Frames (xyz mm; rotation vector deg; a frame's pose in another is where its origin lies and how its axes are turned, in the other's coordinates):
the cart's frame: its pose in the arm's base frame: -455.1 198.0 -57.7 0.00 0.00 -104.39
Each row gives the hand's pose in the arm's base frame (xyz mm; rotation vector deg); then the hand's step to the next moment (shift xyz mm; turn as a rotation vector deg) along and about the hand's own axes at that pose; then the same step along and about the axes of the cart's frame.
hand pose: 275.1 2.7 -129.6 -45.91 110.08 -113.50
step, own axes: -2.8 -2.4 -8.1 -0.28 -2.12 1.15
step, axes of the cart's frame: -7.8 -3.8 2.0 0.29 1.37 1.98
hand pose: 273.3 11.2 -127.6 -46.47 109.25 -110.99
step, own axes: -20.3 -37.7 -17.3 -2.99 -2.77 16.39
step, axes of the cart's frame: -30.7 5.0 34.1 7.92 14.84 1.49
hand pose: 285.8 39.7 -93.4 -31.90 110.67 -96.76
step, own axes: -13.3 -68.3 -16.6 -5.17 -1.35 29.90
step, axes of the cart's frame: -10.6 -4.3 70.6 14.14 26.87 -0.98
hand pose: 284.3 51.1 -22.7 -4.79 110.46 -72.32
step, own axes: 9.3 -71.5 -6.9 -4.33 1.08 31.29
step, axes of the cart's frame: 42.6 -26.4 52.3 14.03 28.09 -3.63
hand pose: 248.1 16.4 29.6 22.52 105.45 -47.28
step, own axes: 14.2 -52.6 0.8 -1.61 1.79 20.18
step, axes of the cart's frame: 47.4 -26.2 5.8 8.37 18.12 -3.81
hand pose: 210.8 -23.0 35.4 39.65 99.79 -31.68
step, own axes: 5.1 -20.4 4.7 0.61 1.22 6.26
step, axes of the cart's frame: 19.4 -7.4 -5.8 1.89 5.69 -2.26
